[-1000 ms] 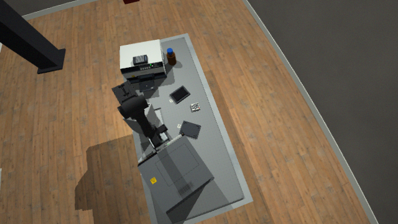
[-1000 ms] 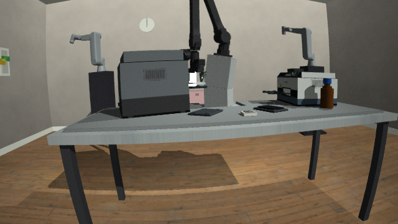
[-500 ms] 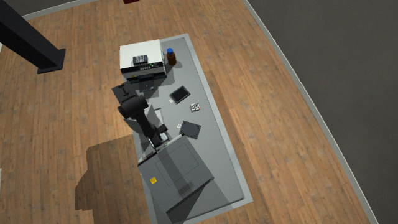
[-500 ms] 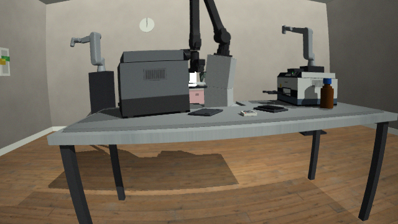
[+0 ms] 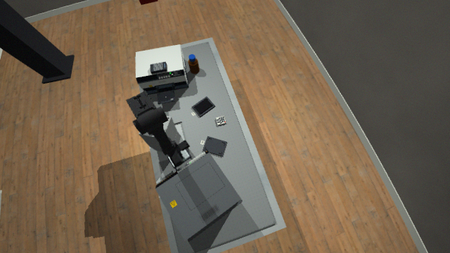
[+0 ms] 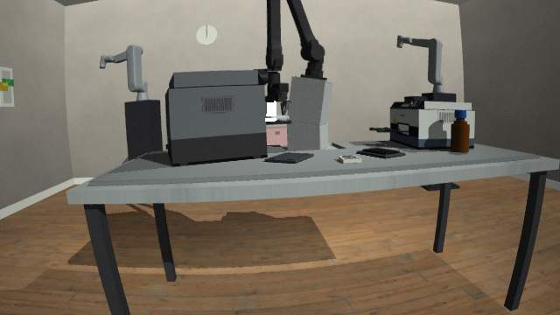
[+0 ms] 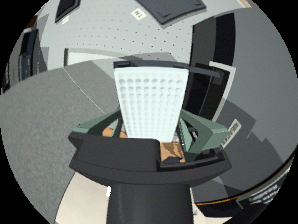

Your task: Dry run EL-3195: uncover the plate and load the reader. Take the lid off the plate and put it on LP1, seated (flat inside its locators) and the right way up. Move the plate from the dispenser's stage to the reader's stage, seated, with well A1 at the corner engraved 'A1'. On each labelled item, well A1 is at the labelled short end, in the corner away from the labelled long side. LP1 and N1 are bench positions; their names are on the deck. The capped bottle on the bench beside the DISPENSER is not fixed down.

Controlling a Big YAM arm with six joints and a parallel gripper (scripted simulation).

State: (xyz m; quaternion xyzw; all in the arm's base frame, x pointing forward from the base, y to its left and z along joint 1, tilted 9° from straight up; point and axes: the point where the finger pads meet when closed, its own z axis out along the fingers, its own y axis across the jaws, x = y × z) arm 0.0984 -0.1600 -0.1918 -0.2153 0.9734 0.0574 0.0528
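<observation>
Right now the lidded plate is right at my hand. Round my hand: brown capped bottle (81 cm to the left, 20 cm ahead, 3 cm below).
</observation>
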